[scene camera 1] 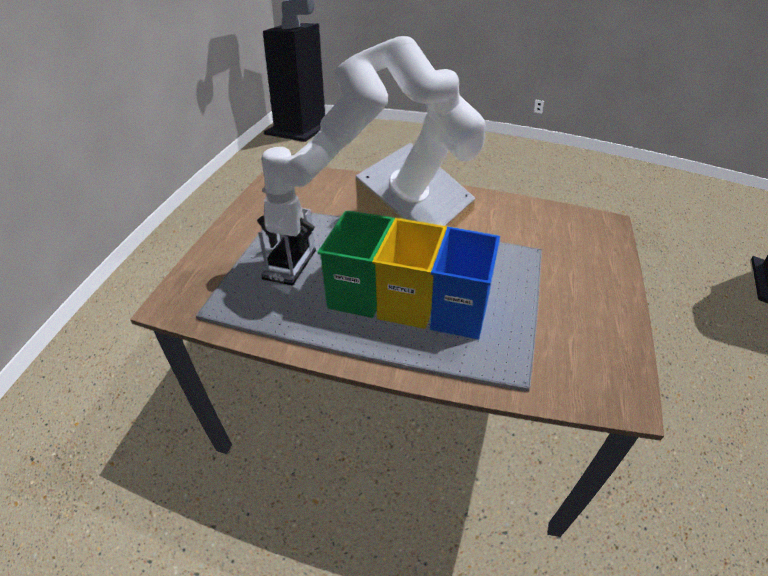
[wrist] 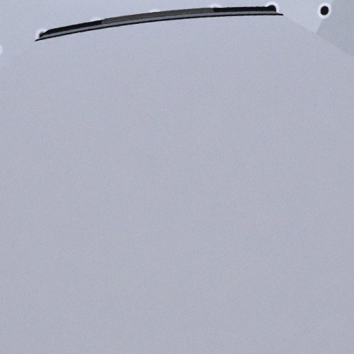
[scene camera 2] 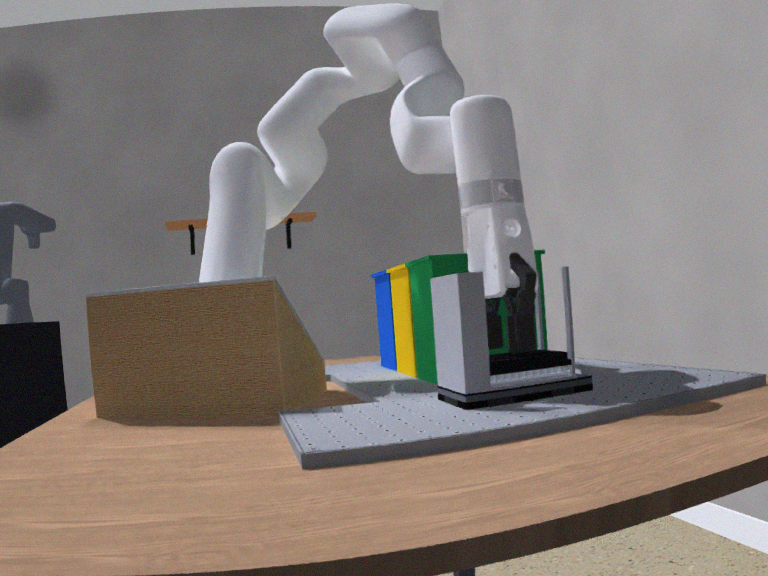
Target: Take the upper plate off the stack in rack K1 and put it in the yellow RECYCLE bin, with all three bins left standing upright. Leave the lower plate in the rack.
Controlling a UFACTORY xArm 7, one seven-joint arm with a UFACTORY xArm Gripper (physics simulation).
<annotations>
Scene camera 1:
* my gripper: 288,247
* green bin: 349,276
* yellow recycle bin: 403,264
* blue bin: 462,273
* black plate: 278,257
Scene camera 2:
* my gripper: 505,350
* green bin: 421,270
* yellow recycle bin: 400,275
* blue bin: 382,279
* black plate: 504,363
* pale plate: 561,371
</annotations>
